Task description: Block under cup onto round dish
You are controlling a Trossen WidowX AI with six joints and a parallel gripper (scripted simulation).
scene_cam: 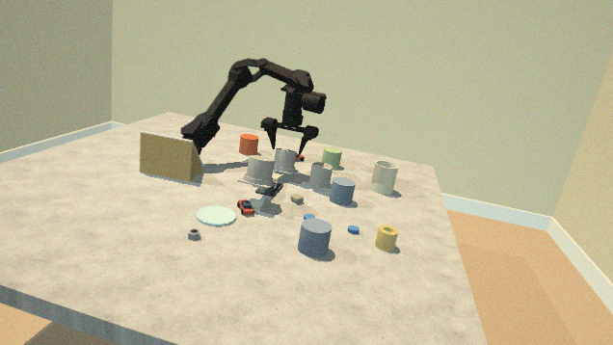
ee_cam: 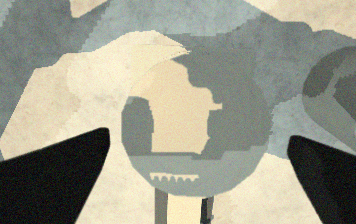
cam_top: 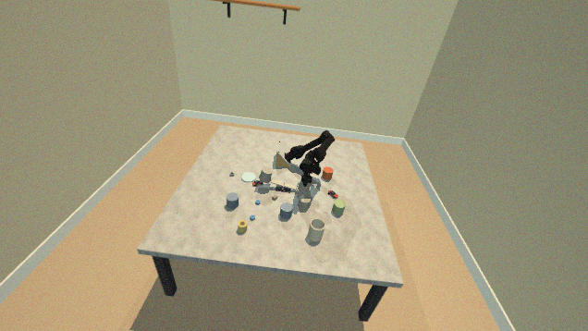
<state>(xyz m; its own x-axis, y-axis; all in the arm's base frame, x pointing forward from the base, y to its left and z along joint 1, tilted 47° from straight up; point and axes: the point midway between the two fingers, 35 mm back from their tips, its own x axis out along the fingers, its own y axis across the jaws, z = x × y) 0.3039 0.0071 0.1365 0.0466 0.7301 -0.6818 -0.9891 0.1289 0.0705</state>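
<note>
The pale green block is 5 cm below my gripper tip. The rest, counted from my gripper tip: balance (2 cm behind, 13 cm to the right, 5 cm below); then orange cylinder (18 cm behind, 17 cm to the left, 5 cm below); then green cup (15 cm ahead, 21 cm to the left, 5 cm below).
</note>
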